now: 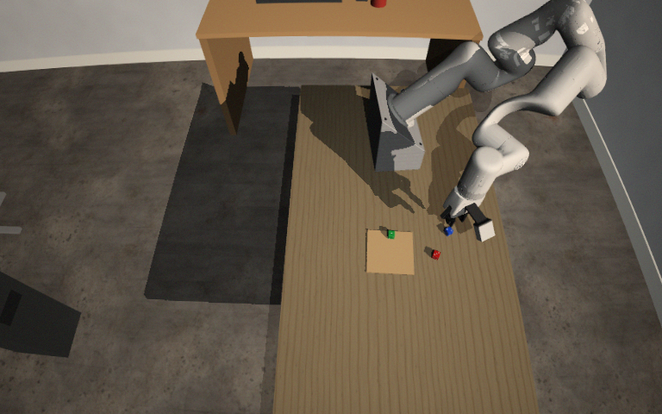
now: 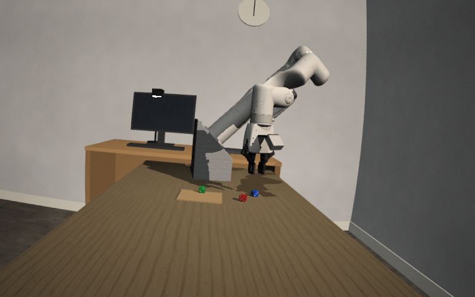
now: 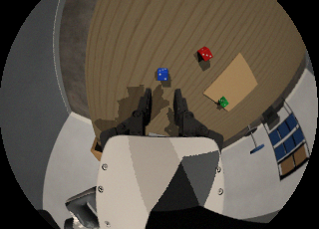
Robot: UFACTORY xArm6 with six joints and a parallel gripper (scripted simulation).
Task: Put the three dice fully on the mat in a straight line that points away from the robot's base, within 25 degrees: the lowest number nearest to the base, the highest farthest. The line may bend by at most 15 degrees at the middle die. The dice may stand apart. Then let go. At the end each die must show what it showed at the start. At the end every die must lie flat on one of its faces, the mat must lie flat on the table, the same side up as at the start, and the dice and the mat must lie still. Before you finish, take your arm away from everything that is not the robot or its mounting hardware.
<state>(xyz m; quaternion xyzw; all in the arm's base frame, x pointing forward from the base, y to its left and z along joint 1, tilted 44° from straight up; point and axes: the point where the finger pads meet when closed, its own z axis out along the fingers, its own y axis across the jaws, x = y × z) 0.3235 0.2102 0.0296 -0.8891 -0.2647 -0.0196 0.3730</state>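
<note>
Right now the blue die is 90 mm below my hand. Round my hand: red die 80 mm ahead, 40 mm to the right, 90 mm below; green die 30 mm ahead, 180 mm to the right, 80 mm below; tan mat 80 mm ahead, 180 mm to the right, 100 mm below.
</note>
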